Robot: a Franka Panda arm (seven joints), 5 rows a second.
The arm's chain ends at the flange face. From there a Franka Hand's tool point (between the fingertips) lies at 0.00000 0.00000 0.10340 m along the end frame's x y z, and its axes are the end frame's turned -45 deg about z.
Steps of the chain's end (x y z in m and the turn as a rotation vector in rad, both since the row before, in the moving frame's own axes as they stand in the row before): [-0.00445 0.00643 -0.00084 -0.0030 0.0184 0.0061]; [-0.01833 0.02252 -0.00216 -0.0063 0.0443 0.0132]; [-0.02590 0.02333 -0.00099 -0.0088 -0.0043 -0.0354]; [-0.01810 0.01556 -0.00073 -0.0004 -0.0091 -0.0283]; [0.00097 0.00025 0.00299 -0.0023 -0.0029 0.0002]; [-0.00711 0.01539 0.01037 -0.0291 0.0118 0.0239]
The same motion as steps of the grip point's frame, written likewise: [-0.00657 0.00297 -0.00086 -0.0151 0.0109 0.0061]; [-0.02613 0.00668 -0.00226 -0.0358 0.0269 0.0132]; [-0.03576 -0.00147 -0.00099 -0.0032 -0.0093 -0.0354]; [-0.02450 -0.00242 -0.00073 0.0062 -0.0067 -0.0283]; [0.00013 0.00082 0.00299 0.0004 -0.0037 0.0002]; [-0.01721 0.00883 0.01032 -0.0289 -0.0122 0.0239]
